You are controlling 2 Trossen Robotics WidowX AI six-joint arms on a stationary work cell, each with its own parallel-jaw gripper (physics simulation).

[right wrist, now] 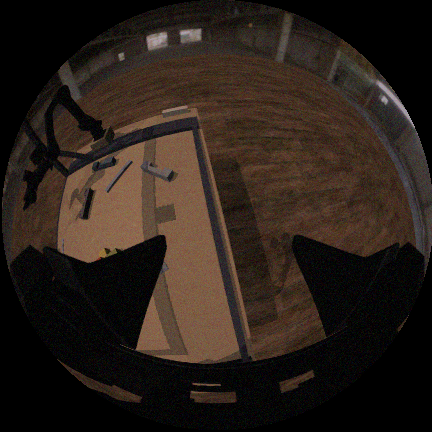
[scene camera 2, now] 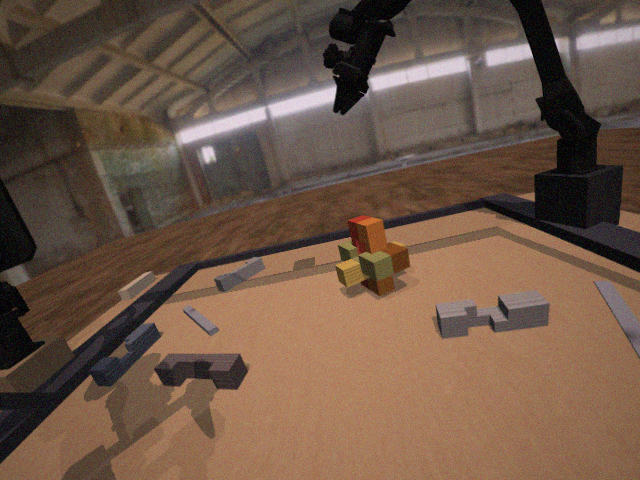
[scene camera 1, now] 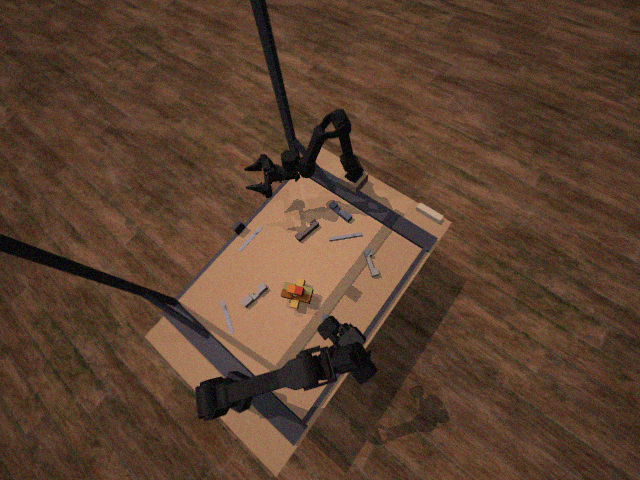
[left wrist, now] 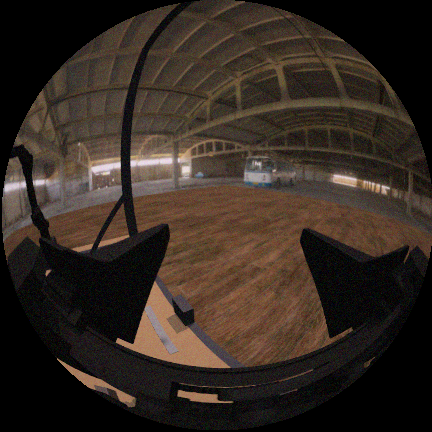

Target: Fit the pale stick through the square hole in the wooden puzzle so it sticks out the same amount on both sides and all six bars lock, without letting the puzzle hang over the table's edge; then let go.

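The puzzle, of red, orange, brown, olive and yellow bars, stands on the tan table, well inside its edges. I cannot make out its square hole. The pale stick lies flat outside the dark frame, on the outer strip near the left arm's base, far from the puzzle. My left gripper is open and empty, raised beyond the table's edge. My right gripper is open and empty, high near the opposite edge.
Notched loose bars lie about: pale grey, dark brown, blue-grey and light grey. Thin grey strips lie flat. Dark poles rise from the table's far side.
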